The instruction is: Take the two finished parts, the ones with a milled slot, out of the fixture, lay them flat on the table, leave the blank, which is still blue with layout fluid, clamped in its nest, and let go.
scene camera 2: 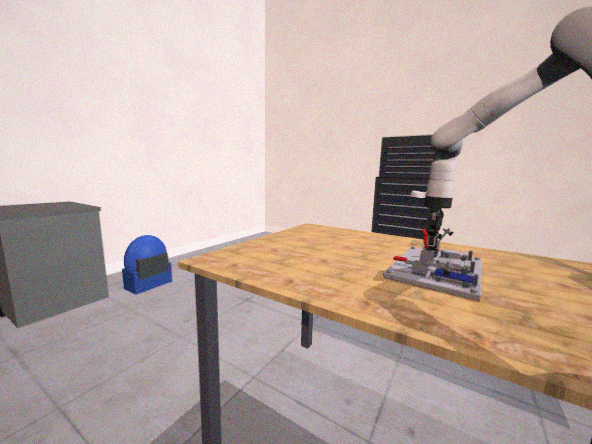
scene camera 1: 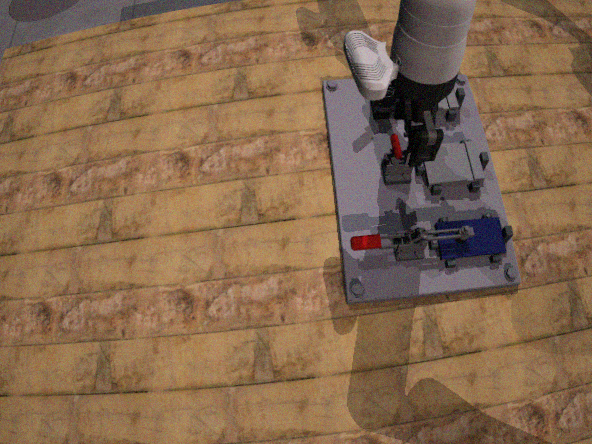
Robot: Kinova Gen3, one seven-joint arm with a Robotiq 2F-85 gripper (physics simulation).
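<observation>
The grey fixture plate lies on the wooden table. In its near nest the blue blank sits under a clamp bar, and that clamp's red handle lies flat. In the middle nest lies a grey slotted part. The middle clamp's red handle stands upright. My gripper is open and empty. It points down between that upright handle and the grey part's left edge. The far nest is mostly hidden under my arm.
A white vented piece sticks out from my wrist over the plate's far end. Beyond the table stand a black drawer cabinet, a grey box and a blue domed object on the floor.
</observation>
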